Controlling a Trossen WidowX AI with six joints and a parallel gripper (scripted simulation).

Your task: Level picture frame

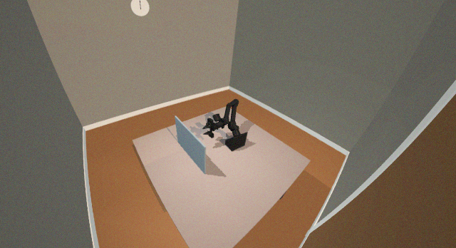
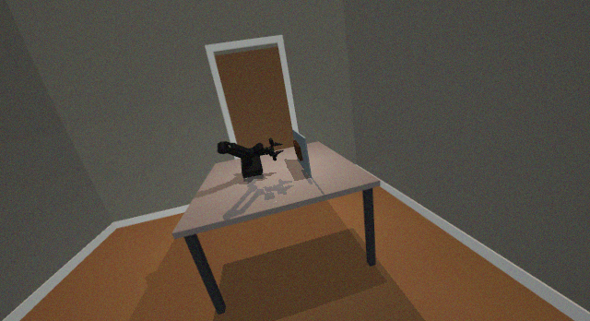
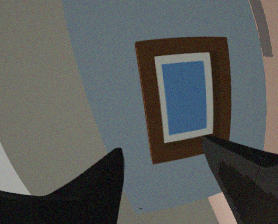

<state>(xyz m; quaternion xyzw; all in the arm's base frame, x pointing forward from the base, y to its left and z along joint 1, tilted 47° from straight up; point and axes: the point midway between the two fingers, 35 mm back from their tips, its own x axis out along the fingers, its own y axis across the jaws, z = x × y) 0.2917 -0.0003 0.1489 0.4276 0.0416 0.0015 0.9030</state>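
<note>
Now: gripper tip 130 mm short of the picture frame, 20 mm to the right of it and 50 mm above it. Also, from my gripper tip: wall panel: 140 mm ahead, 20 mm to the left, 70 mm below.
</note>
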